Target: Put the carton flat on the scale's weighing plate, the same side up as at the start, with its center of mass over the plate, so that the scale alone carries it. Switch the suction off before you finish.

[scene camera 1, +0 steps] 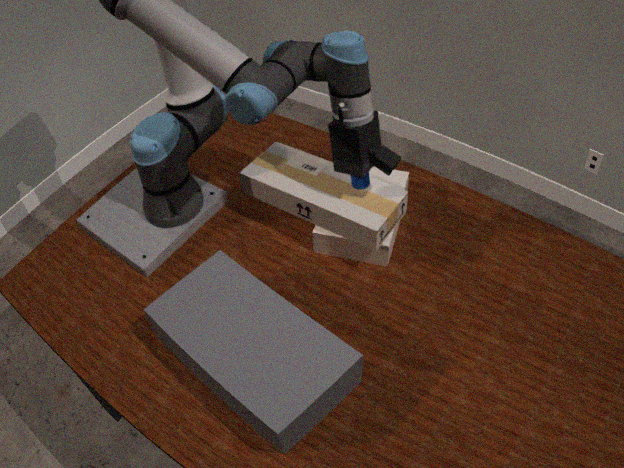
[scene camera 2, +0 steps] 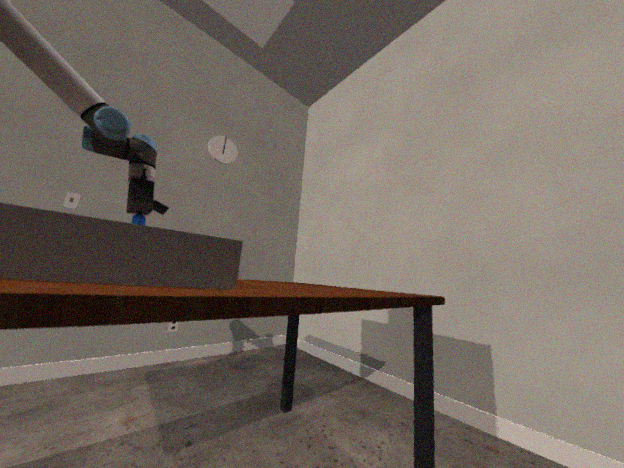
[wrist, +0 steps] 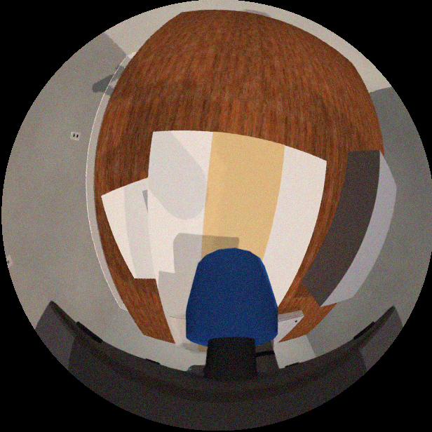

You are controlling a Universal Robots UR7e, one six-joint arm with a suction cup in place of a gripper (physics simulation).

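Places are measured from the arm's base along level axes (x ahead, y left, z up), in millimetres.
Where they show: hand, its tool point: [scene camera 1: 361, 183]; arm's base, origin of its link: [scene camera 1: 173, 204].
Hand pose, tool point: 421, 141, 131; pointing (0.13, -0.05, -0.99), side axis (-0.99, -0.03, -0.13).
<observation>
Things, the pixels of their top centre, and the offset from my tool point, as dx, dy, dz. Level surfaces: height alone.
- long white carton, centre of its top: [scene camera 1: 321, 181] -91, -3, -29
- lower white box, centre of its top: [scene camera 1: 364, 194] -24, +60, -86
- large flat grey block, centre of its top: [scene camera 1: 244, 333] [scene camera 2: 141, 232] -21, -367, -65
- wooden table, height of its surface: dz -164
The long white carton [scene camera 1: 302, 186] [wrist: 302, 200] with a tan tape strip lies flat, arrows up, across a lower white box [scene camera 1: 347, 245] [wrist: 114, 215] turned at another angle. Its left part overhangs the table. My suction cup [scene camera 1: 360, 186] [scene camera 2: 138, 220] [wrist: 231, 280] is blue and points down a little above the carton's right part, apart from its top face, with nothing held. A large flat grey block [scene camera 1: 252, 337] [scene camera 2: 120, 254] [wrist: 350, 220], apparently the scale, lies in front, with no carton on it. It hides the carton in scene camera 2.
The arm's grey base plate [scene camera 1: 120, 221] stands left of the carton and behind the grey block. The wooden table [scene camera 1: 478, 327] [scene camera 2: 302, 291] [wrist: 225, 65] carries them all. Its front edge runs close to the grey block. Walls stand behind the table.
</observation>
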